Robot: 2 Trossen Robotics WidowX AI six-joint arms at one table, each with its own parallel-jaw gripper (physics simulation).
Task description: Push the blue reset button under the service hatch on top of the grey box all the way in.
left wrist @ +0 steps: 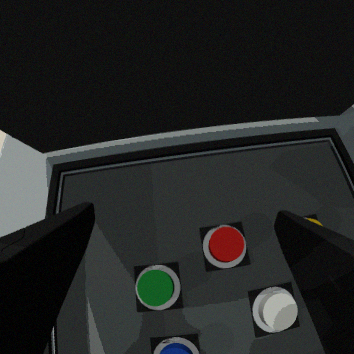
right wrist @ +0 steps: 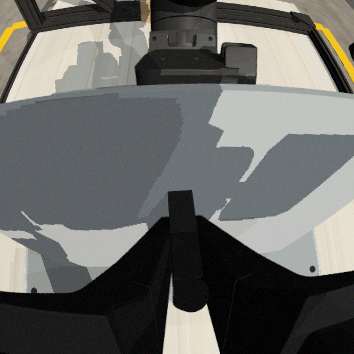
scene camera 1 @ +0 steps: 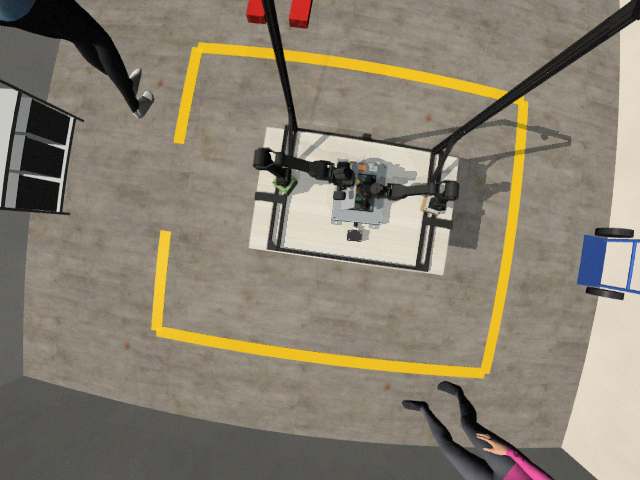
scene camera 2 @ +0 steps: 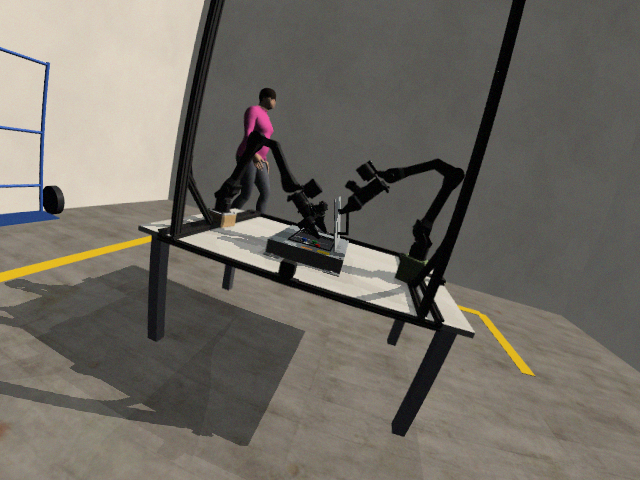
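Observation:
The grey box (scene camera 1: pixel 357 215) (scene camera 2: pixel 305 256) stands on the table with its hatch (scene camera 2: pixel 337 222) (right wrist: pixel 125 150) upright. The blue button (left wrist: pixel 176 347) shows in part at the bottom edge of the left wrist view, on the dark panel under the hatch. My left gripper (left wrist: pixel 187 216) (scene camera 2: pixel 318 235) is open and empty, pointing down low over the panel; the green button (left wrist: pixel 155 288), red button (left wrist: pixel 226 244) and white button (left wrist: pixel 277 310) show between its fingers. My right gripper (right wrist: pixel 180 224) (scene camera 2: pixel 345 210) is shut on the hatch's black handle (right wrist: pixel 184 240), on the hatch's outer side.
A yellow button (left wrist: pixel 314 221) is partly hidden by a left gripper finger. The open hatch stands between the two arms. Black frame bars (scene camera 1: pixel 351 259) border the white table (scene camera 1: pixel 310 227). A small black block (scene camera 1: pixel 354 235) lies beside the box. A person (scene camera 2: pixel 256 149) stands beyond the table.

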